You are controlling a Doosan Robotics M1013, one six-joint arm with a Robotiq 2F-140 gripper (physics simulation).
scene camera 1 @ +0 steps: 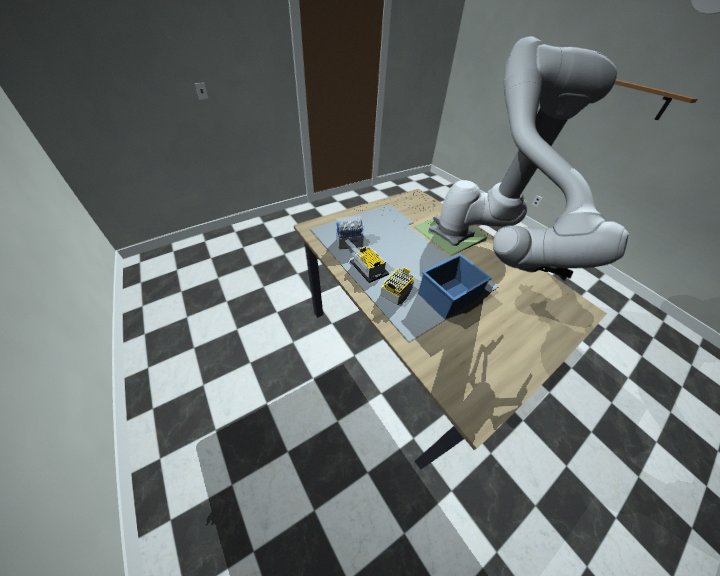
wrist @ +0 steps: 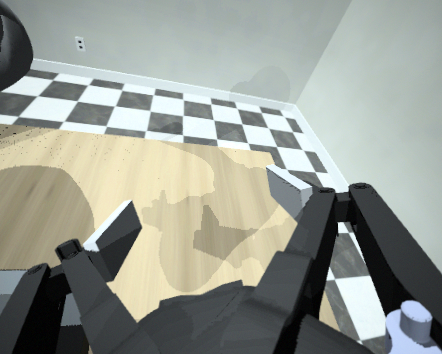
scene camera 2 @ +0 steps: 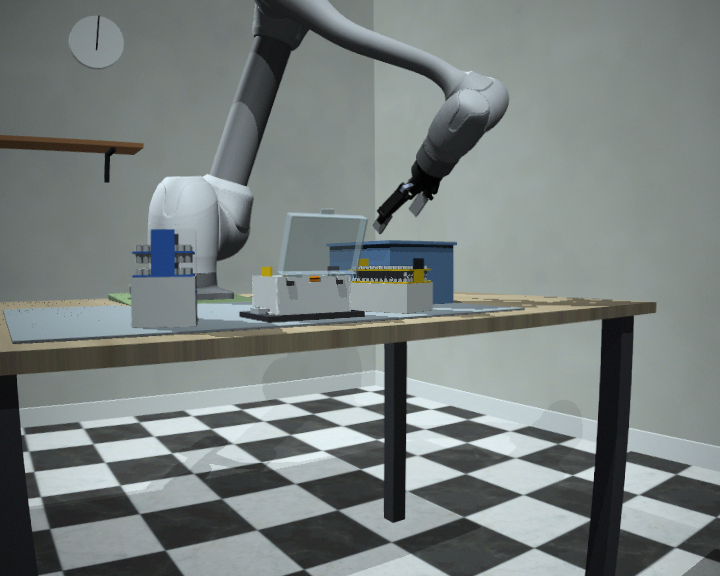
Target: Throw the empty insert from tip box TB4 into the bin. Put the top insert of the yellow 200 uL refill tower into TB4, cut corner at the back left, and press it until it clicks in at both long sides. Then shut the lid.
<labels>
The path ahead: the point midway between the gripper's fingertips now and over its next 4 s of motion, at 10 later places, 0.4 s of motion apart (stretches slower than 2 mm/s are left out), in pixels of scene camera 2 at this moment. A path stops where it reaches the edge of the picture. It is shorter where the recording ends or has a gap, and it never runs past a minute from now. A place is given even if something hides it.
My gripper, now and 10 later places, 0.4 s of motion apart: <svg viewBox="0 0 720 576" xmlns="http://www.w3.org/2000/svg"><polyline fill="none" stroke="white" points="395,220 395,220 395,220 395,221 396,222 396,222 396,221 396,220 396,216 390,157 380,98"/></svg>
</labels>
